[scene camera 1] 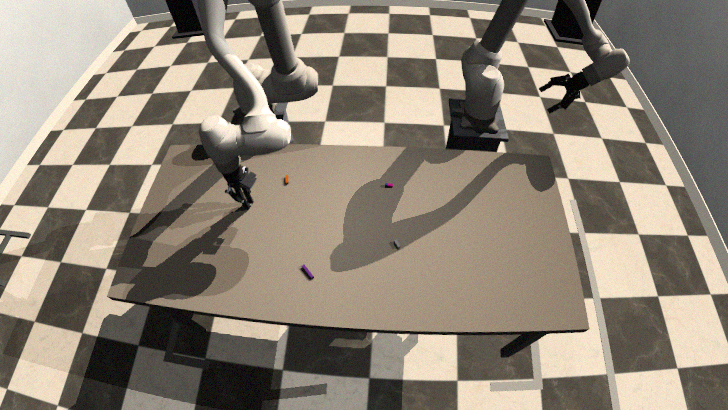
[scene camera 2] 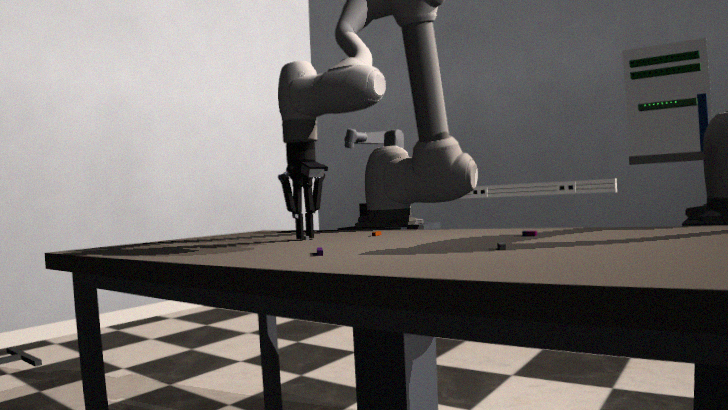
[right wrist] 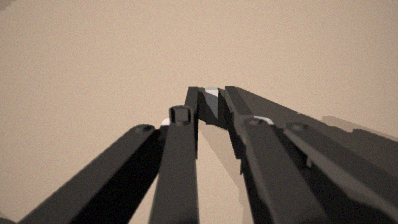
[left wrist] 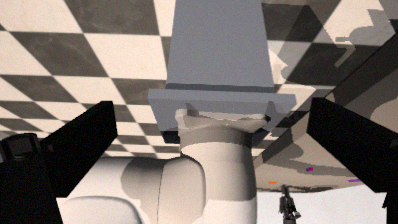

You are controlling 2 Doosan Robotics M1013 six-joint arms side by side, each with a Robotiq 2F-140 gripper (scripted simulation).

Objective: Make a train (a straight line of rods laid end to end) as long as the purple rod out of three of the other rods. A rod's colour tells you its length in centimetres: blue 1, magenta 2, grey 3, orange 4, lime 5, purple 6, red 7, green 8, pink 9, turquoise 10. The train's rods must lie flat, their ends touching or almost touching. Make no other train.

Labels:
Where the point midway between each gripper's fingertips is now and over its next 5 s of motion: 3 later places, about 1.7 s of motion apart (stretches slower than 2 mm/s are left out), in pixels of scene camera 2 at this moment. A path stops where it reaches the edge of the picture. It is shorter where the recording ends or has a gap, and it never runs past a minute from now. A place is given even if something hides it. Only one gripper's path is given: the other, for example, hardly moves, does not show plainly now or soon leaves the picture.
My right gripper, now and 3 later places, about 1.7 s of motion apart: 305,238; 314,198; 471,188; 544,205

